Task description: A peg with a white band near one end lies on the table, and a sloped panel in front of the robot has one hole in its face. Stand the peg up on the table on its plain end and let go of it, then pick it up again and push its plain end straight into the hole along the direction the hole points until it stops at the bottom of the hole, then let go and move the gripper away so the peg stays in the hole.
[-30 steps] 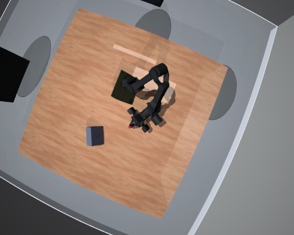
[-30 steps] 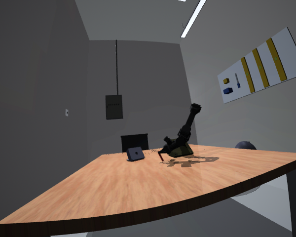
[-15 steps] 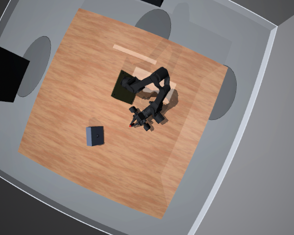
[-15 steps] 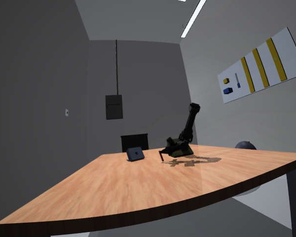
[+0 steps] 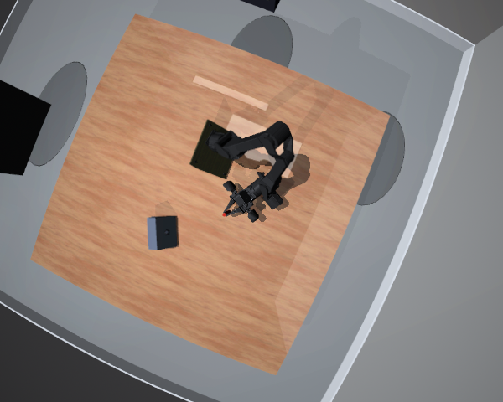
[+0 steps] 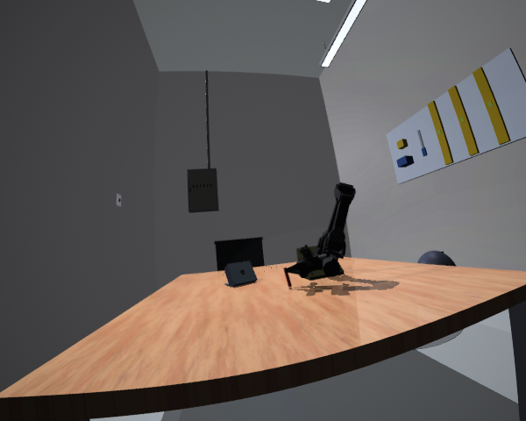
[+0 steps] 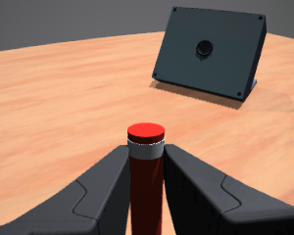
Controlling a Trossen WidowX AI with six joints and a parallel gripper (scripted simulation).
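Right now the red peg is 1 cm below my gripper tip. Round my gripper tip: grey sloped panel (20 cm to the right, 19 cm ahead, 3 cm below).
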